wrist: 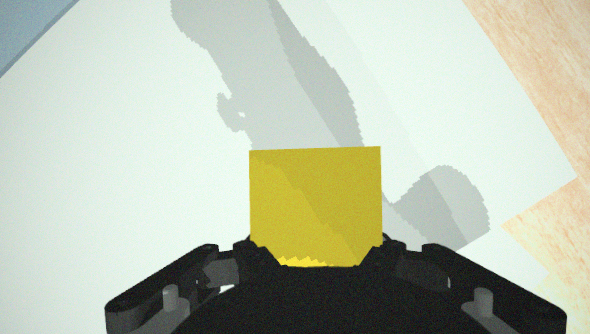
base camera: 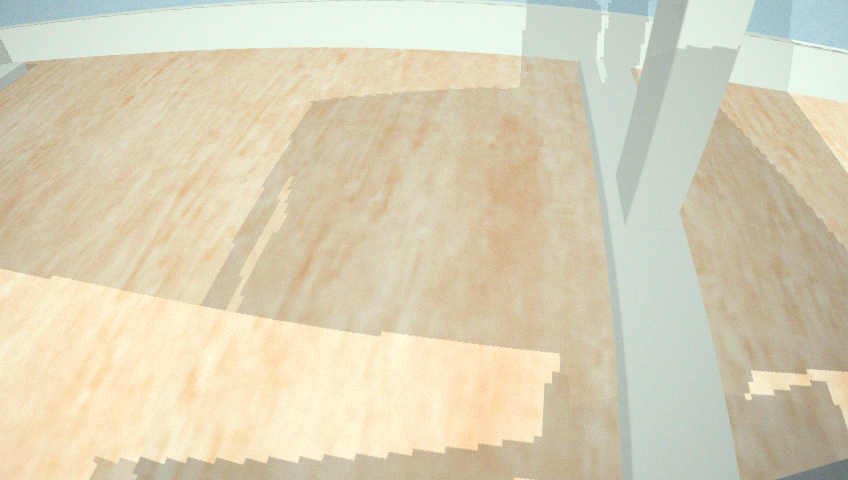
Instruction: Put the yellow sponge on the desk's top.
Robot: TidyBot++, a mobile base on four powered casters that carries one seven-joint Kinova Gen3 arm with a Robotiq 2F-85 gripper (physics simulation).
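Frame: origin at the arm's base, x back, y right, z up, level; metres.
Seen in the pictures: gripper, fingertip midpoint: (wrist: 316, 238).
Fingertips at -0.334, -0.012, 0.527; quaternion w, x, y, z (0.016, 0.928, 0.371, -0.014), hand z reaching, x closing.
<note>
Pixels of each thing's top centre, then the offset from my fingertips to it, as dx, dy, dz. "*": a spot on its surface instead. Level surfaces: height alone.
- yellow sponge, top centre: (wrist: 316, 262) -0.003, +0.004, +0.048
- white desk's top, surface height: dz -0.204
- pale slanted leg, surface spot: (base camera: 705, 118) * -0.081, +0.263, -0.771
- Wood-patterned floor, surface height: dz -0.924
The yellow sponge (wrist: 316, 200) is in my gripper (wrist: 316, 238), which is shut on it in the wrist view. The sponge is over the white desk's top (wrist: 125, 160), with the dark shadow of the arm on that surface. How high the sponge is above it, I cannot tell. In the base camera view the desk shows as a pale slanted leg (base camera: 705, 118) on a long pale foot bar (base camera: 666, 327), right of the middle. The sponge, the gripper and the desk's top do not show in that view.
Wood-patterned floor (base camera: 386, 208) (wrist: 545, 65) lies around the desk's foot and past the top's right edge in the wrist view. A white baseboard (base camera: 267, 23) and blue wall (base camera: 107, 7) run across the back. A blue area (wrist: 25, 25) shows past the top's upper left edge.
</note>
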